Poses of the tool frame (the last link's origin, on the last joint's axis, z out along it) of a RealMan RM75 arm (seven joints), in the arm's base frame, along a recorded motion.
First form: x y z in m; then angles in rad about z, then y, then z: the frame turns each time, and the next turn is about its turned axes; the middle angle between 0 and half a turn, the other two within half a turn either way.
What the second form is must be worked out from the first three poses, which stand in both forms.
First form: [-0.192 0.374 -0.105 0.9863 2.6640 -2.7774]
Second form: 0.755 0.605 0.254 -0.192; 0.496 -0.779 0.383 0.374; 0.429 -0.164 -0.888 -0.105; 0 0 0 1
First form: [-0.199 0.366 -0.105 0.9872 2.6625 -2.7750]
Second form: 0.756 0.604 0.254 -0.199; 0.494 -0.780 0.385 0.366; 0.430 -0.165 -0.887 -0.105; 0 0 0 1
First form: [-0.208 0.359 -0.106 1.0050 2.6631 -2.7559]
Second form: 0.758 0.603 0.247 -0.208; 0.493 -0.779 0.389 0.359; 0.427 -0.173 -0.888 -0.106; 0 0 0 1
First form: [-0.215 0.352 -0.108 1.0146 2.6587 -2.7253]
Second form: 0.771 0.588 0.245 -0.215; 0.474 -0.787 0.394 0.352; 0.425 -0.188 -0.886 -0.108; 0 0 0 1
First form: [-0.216 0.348 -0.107 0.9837 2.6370 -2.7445]
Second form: 0.769 0.580 0.268 -0.216; 0.458 -0.793 0.402 0.348; 0.446 -0.187 -0.875 -0.107; 0 0 0 1
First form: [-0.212 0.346 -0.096 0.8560 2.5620 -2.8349]
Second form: 0.751 0.554 0.359 -0.212; 0.405 -0.816 0.414 0.346; 0.522 -0.165 -0.837 -0.096; 0 0 0 1
